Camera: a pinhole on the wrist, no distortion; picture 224 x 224 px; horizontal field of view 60.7 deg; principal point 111.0 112.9 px. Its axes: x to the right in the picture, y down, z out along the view. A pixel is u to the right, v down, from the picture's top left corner.
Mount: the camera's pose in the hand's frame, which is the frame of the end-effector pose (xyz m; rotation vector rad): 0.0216 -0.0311 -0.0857 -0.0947 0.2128 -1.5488
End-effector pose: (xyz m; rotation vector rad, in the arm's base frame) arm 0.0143 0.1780 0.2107 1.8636 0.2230 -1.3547
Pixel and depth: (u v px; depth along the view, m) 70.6 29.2 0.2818
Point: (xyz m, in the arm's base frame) -0.1585 0.0383 0.2292
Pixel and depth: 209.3 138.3 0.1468
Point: -0.0572 0.2009 0.0874
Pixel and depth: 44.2 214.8 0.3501
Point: -0.0006 -0.1075 -0.0125
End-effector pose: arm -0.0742 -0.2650 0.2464 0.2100 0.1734 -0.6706
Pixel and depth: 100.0 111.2 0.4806
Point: 0.0222 -0.4569 0.5895
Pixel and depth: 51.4 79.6 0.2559
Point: -0.0188 -0.3038 0.4171
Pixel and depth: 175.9 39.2 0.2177
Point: -0.1525 -0.3824 0.3666
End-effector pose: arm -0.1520 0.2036 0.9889 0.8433 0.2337 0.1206
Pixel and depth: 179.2 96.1 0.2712
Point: -0.0551 -0.0119 0.9830
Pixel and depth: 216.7 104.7 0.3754
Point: -0.0025 -0.1506 0.9489
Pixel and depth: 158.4 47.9 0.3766
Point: -0.1028 -0.1220 1.0700
